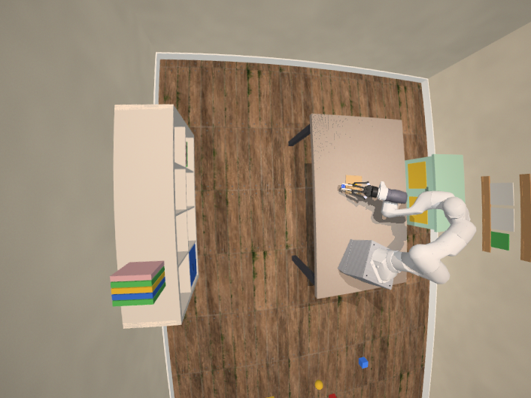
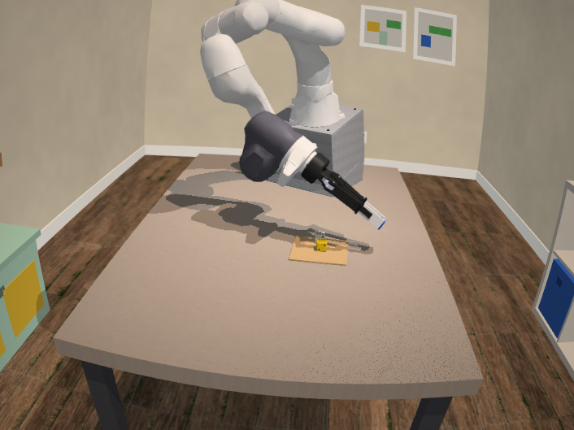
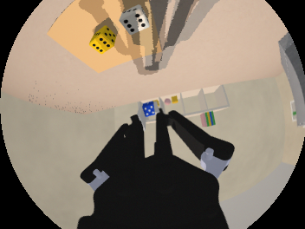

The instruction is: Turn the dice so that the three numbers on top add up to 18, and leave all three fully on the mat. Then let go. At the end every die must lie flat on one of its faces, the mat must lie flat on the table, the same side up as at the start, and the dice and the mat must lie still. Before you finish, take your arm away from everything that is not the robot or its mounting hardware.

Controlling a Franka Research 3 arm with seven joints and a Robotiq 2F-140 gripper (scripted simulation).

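The yellow die is 12 cm to the right of my hand, 8 cm below it and 1 cm behind it. Also, from my hand: blue die 2 cm to the left, 2 cm below, 1 cm ahead; then white die 12 cm to the right, 8 cm below, 6 cm behind; then mat 12 cm to the right, 10 cm below, 1 cm behind.
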